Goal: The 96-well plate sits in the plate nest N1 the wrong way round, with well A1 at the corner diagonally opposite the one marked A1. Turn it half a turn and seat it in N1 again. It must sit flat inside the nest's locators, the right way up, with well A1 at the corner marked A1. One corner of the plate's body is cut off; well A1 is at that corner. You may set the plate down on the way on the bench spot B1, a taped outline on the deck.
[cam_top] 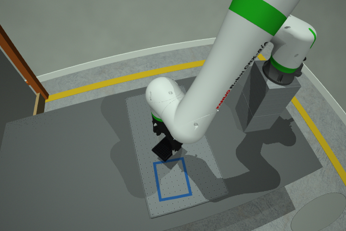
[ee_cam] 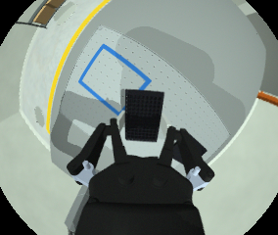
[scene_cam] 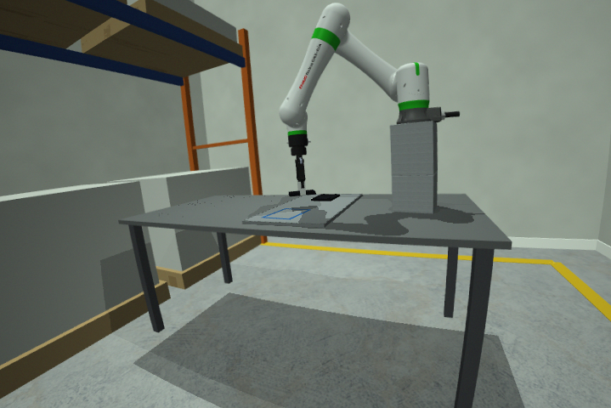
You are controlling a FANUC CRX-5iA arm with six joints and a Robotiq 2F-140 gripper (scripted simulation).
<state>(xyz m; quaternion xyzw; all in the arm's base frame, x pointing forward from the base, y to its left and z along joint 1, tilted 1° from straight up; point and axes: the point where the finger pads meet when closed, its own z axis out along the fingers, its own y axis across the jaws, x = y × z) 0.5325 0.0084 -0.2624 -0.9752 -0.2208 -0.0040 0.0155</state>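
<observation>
Now: hand 60 mm past the black plate nest N1, 250 mm to the left of it and 90 mm above it. Also, from my hand: black 96-well plate 20 mm below; then white A1 mark 180 mm to the right, 80 mm below.
</observation>
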